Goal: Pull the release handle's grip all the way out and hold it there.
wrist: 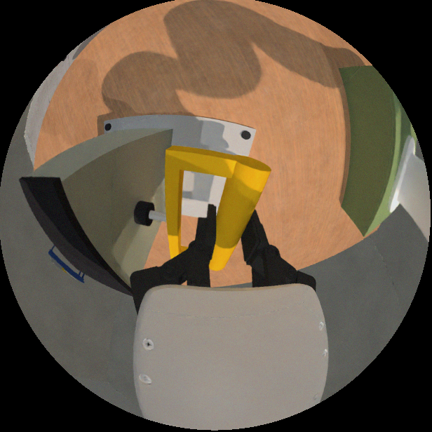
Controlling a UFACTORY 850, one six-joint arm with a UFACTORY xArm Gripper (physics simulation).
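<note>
The release handle's yellow grip (246,187) is a thick round bar near the middle of the wrist view. It is joined to a yellow rectangular frame (173,200) on its left. My gripper (228,218) has one black finger inside the frame and the other on the bar's outer right side. The fingers are shut on the bar. The bar's lower end shows between the fingers. A short light rod (157,215) with a black knob (144,213) lies left of the frame, against a grey-beige housing (117,200). How far the grip is out cannot be told.
A grey metal base plate (187,131) with dark bolts lies behind the handle on the wooden table (300,150). The housing has a black edge (60,210) at the left. A green object (367,140) stands at the right. A blue handle-like part (66,266) shows at the lower left.
</note>
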